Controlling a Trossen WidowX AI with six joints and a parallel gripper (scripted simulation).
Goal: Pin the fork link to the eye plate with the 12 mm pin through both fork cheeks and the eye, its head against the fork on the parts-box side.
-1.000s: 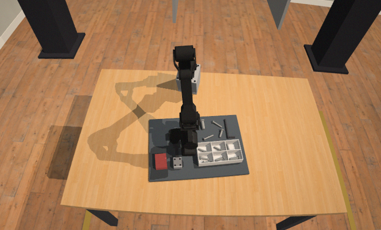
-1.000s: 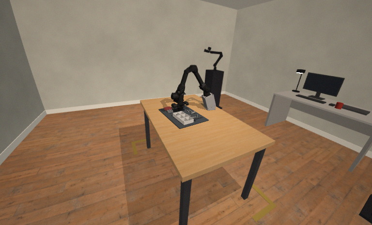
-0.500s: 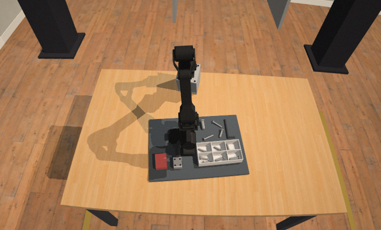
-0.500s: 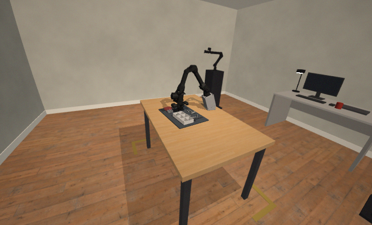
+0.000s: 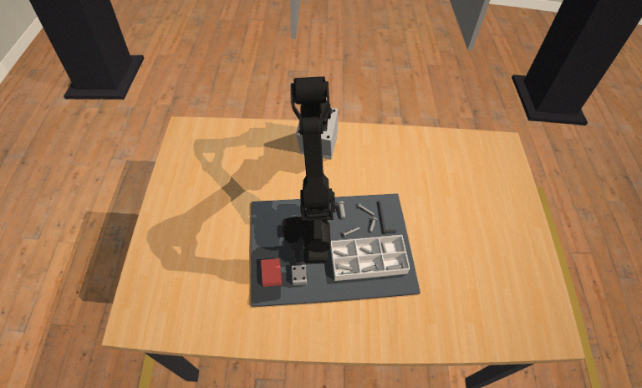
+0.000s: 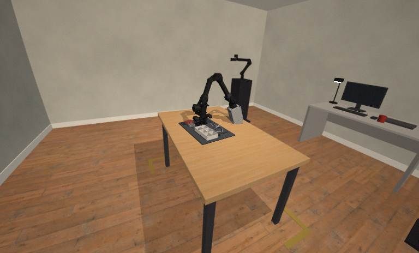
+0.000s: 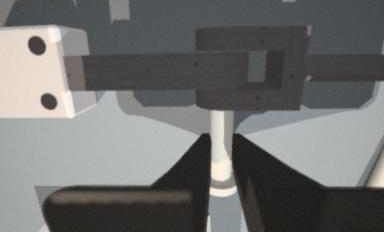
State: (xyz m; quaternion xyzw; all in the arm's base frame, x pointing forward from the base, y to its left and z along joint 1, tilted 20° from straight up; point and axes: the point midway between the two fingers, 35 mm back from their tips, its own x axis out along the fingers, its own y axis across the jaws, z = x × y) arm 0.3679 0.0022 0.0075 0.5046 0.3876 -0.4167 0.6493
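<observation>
Right now my hand is 30 mm above the pale pin. The rest, counted from my hand: dark eye plate bar (20 mm ahead, 40 mm to the right, 30 mm below); then light grey block (100 mm ahead, 30 mm to the right, 20 mm below); then red block (90 mm ahead, 110 mm to the right, 30 mm below).
</observation>
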